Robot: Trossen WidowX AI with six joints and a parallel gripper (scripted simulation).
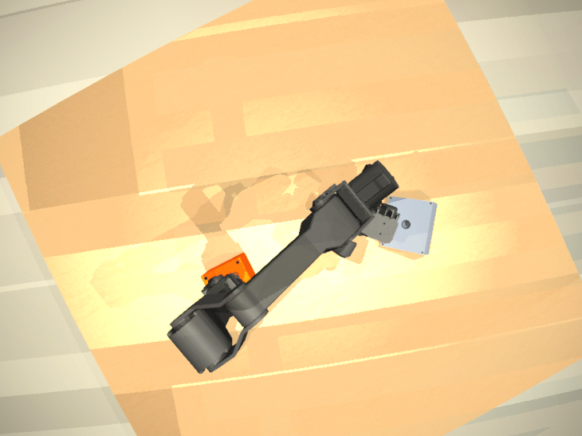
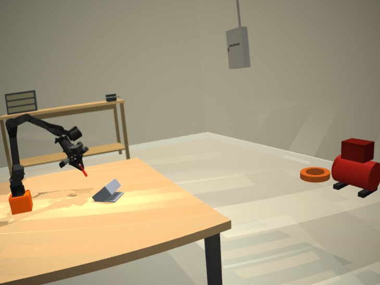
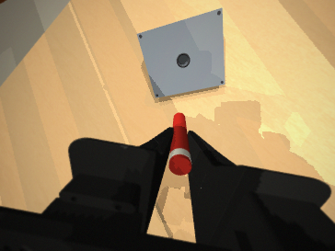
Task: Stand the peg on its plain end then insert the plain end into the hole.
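Now: the grey sloped panel 110 mm below my gripper tip, 110 mm ahead of it and 80 mm to the right of it. From my gripper tip the other things lie so: red peg 10 mm behind, 10 mm above.
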